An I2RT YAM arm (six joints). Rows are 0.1 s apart.
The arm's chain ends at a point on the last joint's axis. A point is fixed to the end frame.
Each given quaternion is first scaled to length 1.
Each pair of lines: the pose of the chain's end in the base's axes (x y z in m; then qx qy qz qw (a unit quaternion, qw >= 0)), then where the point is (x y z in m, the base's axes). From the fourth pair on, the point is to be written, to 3 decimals.
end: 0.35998 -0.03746 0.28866 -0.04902 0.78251 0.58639 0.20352
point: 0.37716 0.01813 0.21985
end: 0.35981 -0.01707 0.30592 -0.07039 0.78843 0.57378 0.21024
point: 0.37830 0.03646 0.23583
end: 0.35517 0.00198 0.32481 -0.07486 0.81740 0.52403 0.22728
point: 0.37745 0.04667 0.24980
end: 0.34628 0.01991 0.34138 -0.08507 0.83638 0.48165 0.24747
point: 0.373 0.057 0.264
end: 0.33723 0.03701 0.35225 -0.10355 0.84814 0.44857 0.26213
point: 0.367 0.068 0.273
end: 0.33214 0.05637 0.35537 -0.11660 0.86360 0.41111 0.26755
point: 0.364 0.081 0.275
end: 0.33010 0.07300 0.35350 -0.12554 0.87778 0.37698 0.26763
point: 0.363 0.091 0.271
